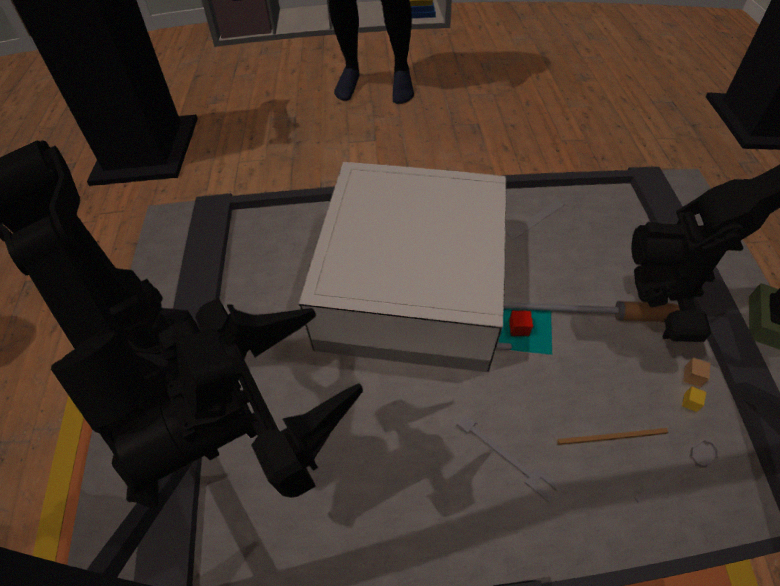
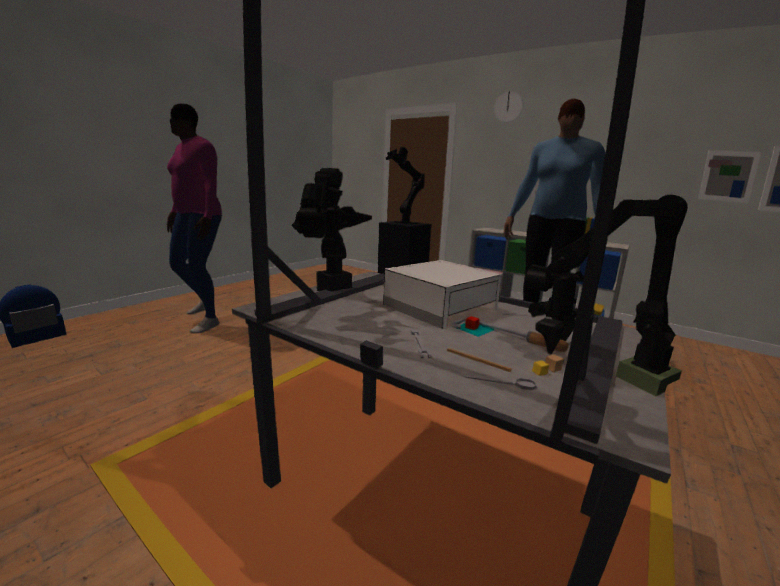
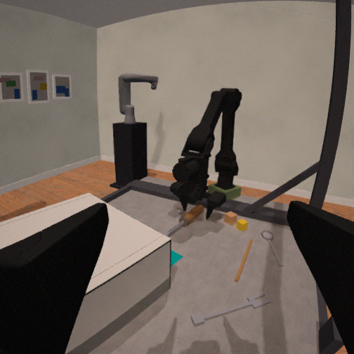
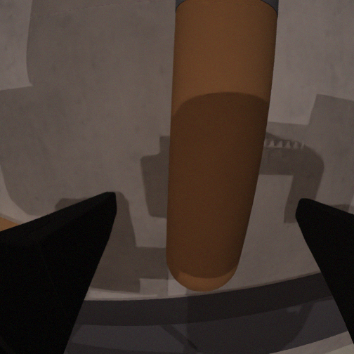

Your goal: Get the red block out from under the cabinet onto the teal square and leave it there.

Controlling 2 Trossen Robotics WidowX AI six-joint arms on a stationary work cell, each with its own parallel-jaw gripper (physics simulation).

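Frame: origin at the left arm's base, x left, y up, z ahead, level; centimetres.
Where they show: left gripper, between the fingertips: (image 1: 336,347) (image 2: 368,218); right gripper, between the fingertips: (image 1: 660,315) (image 2: 556,348); left arm's base, origin of its link: (image 1: 148,334) (image 2: 334,272); right arm's base, origin of its link: (image 2: 650,366).
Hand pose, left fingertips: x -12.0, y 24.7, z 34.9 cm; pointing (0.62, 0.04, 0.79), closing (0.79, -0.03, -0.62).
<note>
Things, the pixels of their centre, and the offset from my left fingertips. "*": a spot on its surface instead.
- red block, middle of its body: (image 1: 520,323) (image 2: 472,323) dx +24.6, dy -30.9, dz +22.5 cm
- teal square, a spot on its surface: (image 1: 542,340) * dx +22.6, dy -32.5, dz +26.4 cm
- white cabinet, middle of its body: (image 1: 412,260) (image 2: 441,289) dx +31.4, dy -25.7, dz +3.9 cm
- tool with a wooden handle, a spot on its surface: (image 1: 646,311) * dx +28.1, dy -29.3, dz +43.9 cm
- orange block, middle of its body: (image 1: 696,372) (image 2: 553,363) dx +18.1, dy -31.0, dz +51.8 cm
- yellow block, middle of its body: (image 1: 694,399) (image 2: 540,368) dx +13.5, dy -31.2, dz +50.5 cm
- orange stick, middle of its body: (image 1: 613,436) (image 2: 477,359) dx +6.7, dy -32.1, dz +36.8 cm
- thin grey two-ended tool, middle of its body: (image 1: 506,456) (image 2: 419,342) dx +2.5, dy -32.1, dz +20.6 cm
- ring-ended tool, a spot on its surface: (image 1: 703,453) * dx +5.0, dy -32.3, dz +51.1 cm
The red block (image 1: 520,323) (image 2: 472,322) rests on the teal square (image 1: 542,340) (image 2: 485,330) (image 3: 176,258), outside the white cabinet (image 1: 409,245) (image 2: 416,289) (image 3: 125,240), near the square's cabinet-side edge. A tool with a wooden handle (image 1: 646,311) (image 2: 547,341) (image 3: 192,215) (image 4: 217,150) lies with its metal shaft running along the square's far edge to the cabinet. My right gripper (image 1: 668,308) (image 4: 210,205) is open, its fingers apart on both sides of the handle with gaps. My left gripper (image 1: 337,349) is open and empty, raised near the cabinet's front left.
An orange block (image 1: 697,371) and a yellow block (image 1: 694,398) stand near the right table edge. An orange stick (image 1: 611,436), a thin grey two-ended tool (image 1: 501,450) and a ring-ended tool (image 1: 703,453) lie in front. Dark beams (image 1: 208,252) border the table.
</note>
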